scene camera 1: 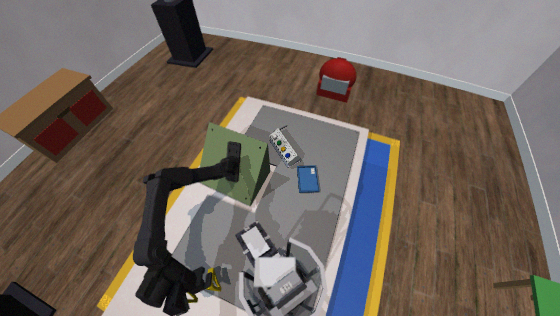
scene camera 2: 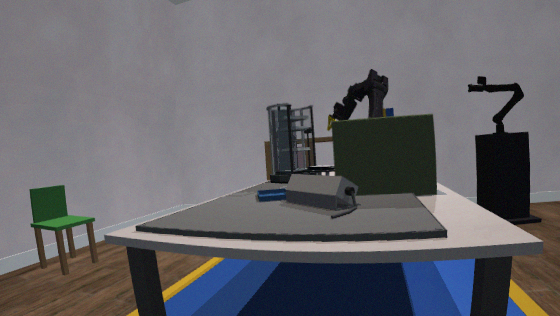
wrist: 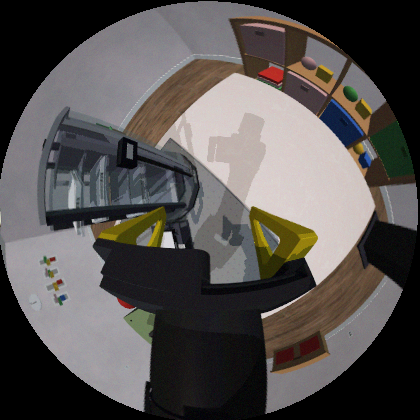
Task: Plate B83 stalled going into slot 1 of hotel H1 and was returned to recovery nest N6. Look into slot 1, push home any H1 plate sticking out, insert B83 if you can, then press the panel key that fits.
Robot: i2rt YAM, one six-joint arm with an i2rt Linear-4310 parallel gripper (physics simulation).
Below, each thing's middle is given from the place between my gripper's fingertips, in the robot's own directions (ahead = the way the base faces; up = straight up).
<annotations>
My hand is 22 cm short of the plate rack [scene camera 1: 308, 283], 11 cm to the right of it and 3 cm above it.
</annotations>
